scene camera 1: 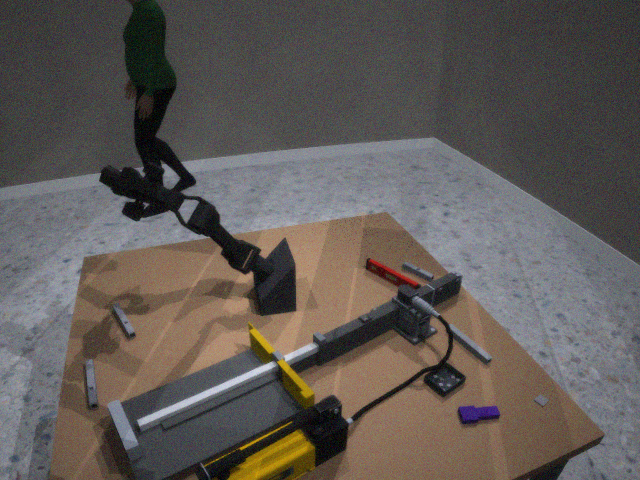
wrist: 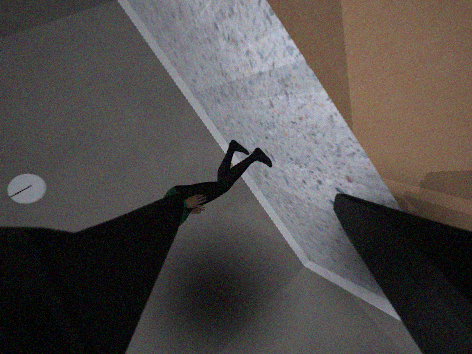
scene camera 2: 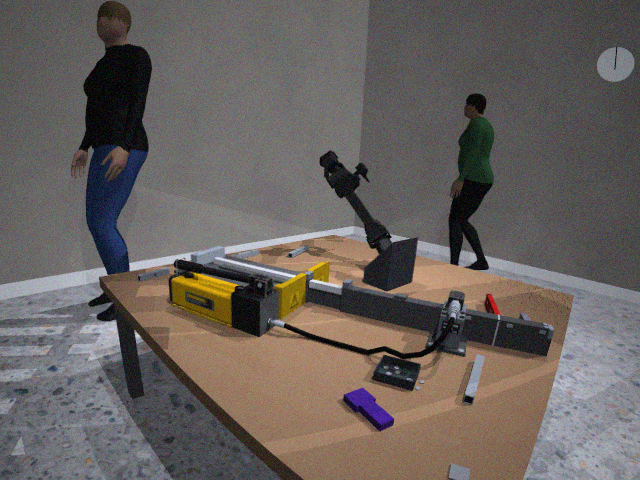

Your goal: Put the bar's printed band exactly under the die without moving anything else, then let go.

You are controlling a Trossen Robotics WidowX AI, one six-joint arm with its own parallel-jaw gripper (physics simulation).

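Frame: origin at the arm's base, x ahead, y left, z up, level; metres.
Seen in the pictures: gripper, fingertip midpoint: (wrist: pixel 258 200) (scene camera 2: pixel 362 188); arm's base at its link origin: (scene camera 1: pixel 267 270) (scene camera 2: pixel 390 255).
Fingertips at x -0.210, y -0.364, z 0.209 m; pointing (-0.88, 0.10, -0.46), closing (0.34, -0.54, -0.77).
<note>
Pixels of each thing's top centre, then the offset from my fingertips to it. "spot": a spot on its surface instead.
- long dark grey square bar at a spot on its surface: (scene camera 1: pixel 356 330) spot: dz -0.241, dx +0.505, dy +0.580 m
- thin pale printed band at a spot on its surface: (scene camera 2: pixel 496 330) spot: dz -0.264, dx +0.374, dy +0.869 m
- bright rail at a spot on its surface: (scene camera 1: pixel 206 392) (scene camera 2: pixel 255 266) spot: dz -0.239, dx +0.670, dy +0.168 m
- yellow guard at a spot on its surface: (scene camera 1: pixel 295 384) (scene camera 2: pixel 295 292) spot: dz -0.254, dx +0.661, dy +0.385 m
- yellow-black unit at a spot on its surface: (scene camera 1: pixel 281 457) spot: dz -0.225, dx +0.887, dy +0.321 m
- black cable at a spot on its surface: (scene camera 2: pixel 330 341) spot: dz -0.299, dx +0.711, dy +0.598 m
- black tray at a spot on its surface: (scene camera 2: pixel 396 373) (scene camera 1: pixel 442 380) spot: dz -0.307, dx +0.678, dy +0.778 m
- purple piece at its top centre: (scene camera 2: pixel 369 405) (scene camera 1: pixel 480 411) dz -0.294, dx +0.815, dy +0.823 m
- red level at its top centre: (scene camera 2: pixel 494 306) (scene camera 1: pixel 392 271) dz -0.269, dx +0.202, dy +0.792 m
A long dark grey square bar (scene camera 1: pixel 356 330) (scene camera 2: pixel 392 307) runs through a grey upright press (scene camera 1: pixel 413 320) (scene camera 2: pixel 450 325), whose head hides the die. A thin pale printed band (scene camera 2: pixel 496 330) crosses the bar in scene camera 2, beyond the press and towards the bar's free end, apart from the press. A bright rail (scene camera 1: pixel 206 392) (scene camera 2: pixel 258 269) leads to the bar's other end. My gripper (scene camera 1: pixel 143 189) (scene camera 2: pixel 363 172) (wrist: pixel 258 200) is open and empty, raised high, far from the bar and press. The wrist view shows floor, wall and table edge between and around the fingers.
A yellow guard (scene camera 1: pixel 295 384) (scene camera 2: pixel 292 297) and yellow-black unit (scene camera 1: pixel 281 457) (scene camera 2: pixel 206 299) stand by the rail. A black cable (scene camera 1: pixel 392 390) (scene camera 2: pixel 330 341) runs to the press. A black tray (scene camera 1: pixel 444 379) (scene camera 2: pixel 396 373), purple piece (scene camera 1: pixel 478 413) (scene camera 2: pixel 368 408) and red level (scene camera 1: pixel 391 273) (scene camera 2: pixel 492 304) lie nearby.
</note>
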